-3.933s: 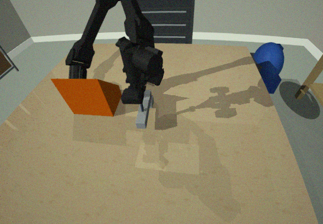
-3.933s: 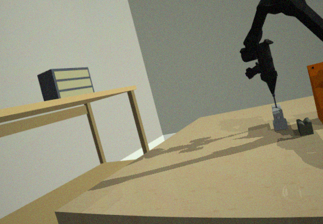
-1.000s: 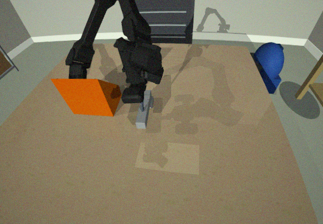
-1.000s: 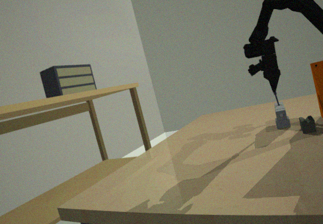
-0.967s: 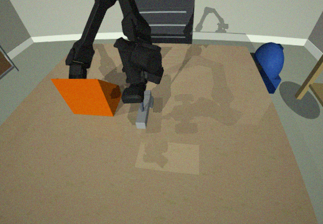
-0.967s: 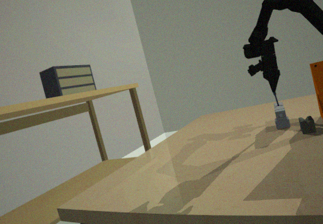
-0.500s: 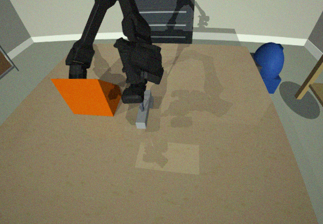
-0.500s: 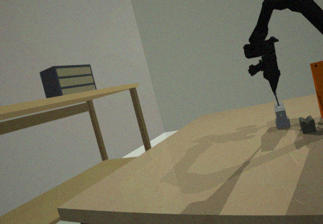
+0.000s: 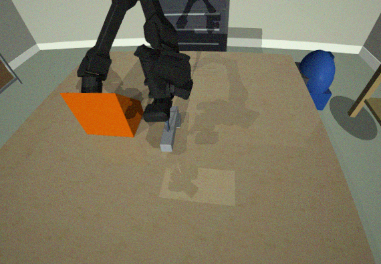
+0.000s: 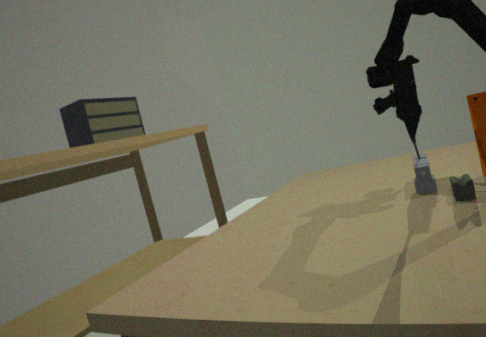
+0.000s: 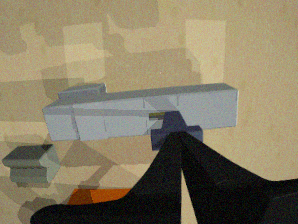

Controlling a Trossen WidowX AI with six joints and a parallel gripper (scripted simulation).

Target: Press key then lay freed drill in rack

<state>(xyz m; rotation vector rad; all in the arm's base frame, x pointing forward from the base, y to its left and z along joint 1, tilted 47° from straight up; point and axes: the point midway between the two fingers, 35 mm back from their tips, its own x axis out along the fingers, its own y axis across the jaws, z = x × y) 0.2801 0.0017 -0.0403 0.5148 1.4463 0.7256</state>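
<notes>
Now: gripper tip 3 cm above the dark blue key. Also, from my gripper tip: drill: 8 cm below, 5 cm to the left, 1 cm behind; then rack: 19 cm to the left, 11 cm below, 11 cm behind; then long light grey block: 8 cm below, 3 cm to the left, 1 cm behind.
</notes>
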